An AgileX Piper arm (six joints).
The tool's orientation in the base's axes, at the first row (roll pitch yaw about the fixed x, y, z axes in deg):
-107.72 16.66 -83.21
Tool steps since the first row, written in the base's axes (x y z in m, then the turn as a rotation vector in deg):
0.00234 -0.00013 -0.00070 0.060 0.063 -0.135
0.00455 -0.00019 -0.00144 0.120 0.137 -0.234
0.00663 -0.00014 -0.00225 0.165 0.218 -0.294
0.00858 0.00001 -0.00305 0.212 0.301 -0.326
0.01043 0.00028 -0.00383 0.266 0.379 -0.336
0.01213 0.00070 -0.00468 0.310 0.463 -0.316
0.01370 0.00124 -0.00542 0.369 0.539 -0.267
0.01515 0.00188 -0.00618 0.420 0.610 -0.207
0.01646 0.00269 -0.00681 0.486 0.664 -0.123
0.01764 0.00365 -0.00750 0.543 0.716 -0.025
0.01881 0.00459 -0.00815 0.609 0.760 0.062
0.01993 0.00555 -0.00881 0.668 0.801 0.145
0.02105 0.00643 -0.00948 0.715 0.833 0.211
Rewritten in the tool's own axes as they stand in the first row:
0.00059 -0.00017 0.00237 -0.014 0.118 0.108
0.00111 -0.00025 0.00464 -0.050 0.206 0.208
0.00153 -0.00020 0.00683 -0.104 0.264 0.284
0.00184 -0.00008 0.00892 -0.169 0.297 0.353
0.00201 0.00007 0.01093 -0.234 0.307 0.422
0.00205 0.00038 0.01285 -0.315 0.294 0.474
0.00193 0.00065 0.01464 -0.394 0.247 0.530
0.00170 0.00101 0.01635 -0.473 0.192 0.575
0.00126 0.00134 0.01792 -0.541 0.106 0.623
0.00068 0.00180 0.01942 -0.612 0.010 0.658
0.00010 0.00222 0.02089 -0.672 -0.082 0.703
-0.00050 0.00268 0.02232 -0.728 -0.167 0.742
-0.00101 0.00312 0.02374 -0.772 -0.236 0.773

